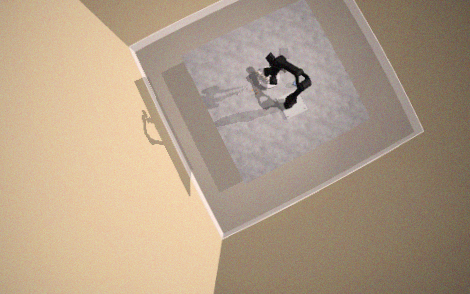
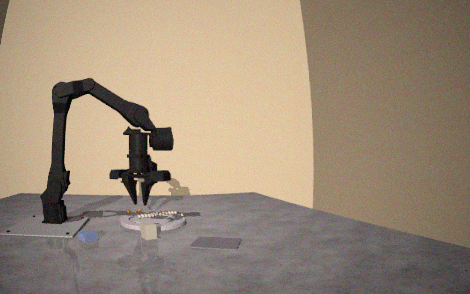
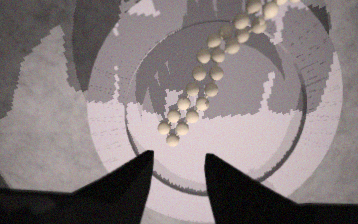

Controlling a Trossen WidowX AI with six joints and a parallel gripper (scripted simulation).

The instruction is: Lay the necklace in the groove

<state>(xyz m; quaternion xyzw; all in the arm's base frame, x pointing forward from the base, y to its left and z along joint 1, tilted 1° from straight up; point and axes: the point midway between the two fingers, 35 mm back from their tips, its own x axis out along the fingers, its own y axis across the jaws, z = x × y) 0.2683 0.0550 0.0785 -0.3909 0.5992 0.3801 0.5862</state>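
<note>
Now: the round bead board 30 mm ahead of my gripper tip and 40 mm below it. Round my gripper tip: flat grey plate 180 mm ahead, 230 mm to the right, 50 mm below; cream cube 30 mm ahead, 170 mm to the right, 40 mm below; blue block 120 mm behind, 200 mm to the right, 40 mm below.
</note>
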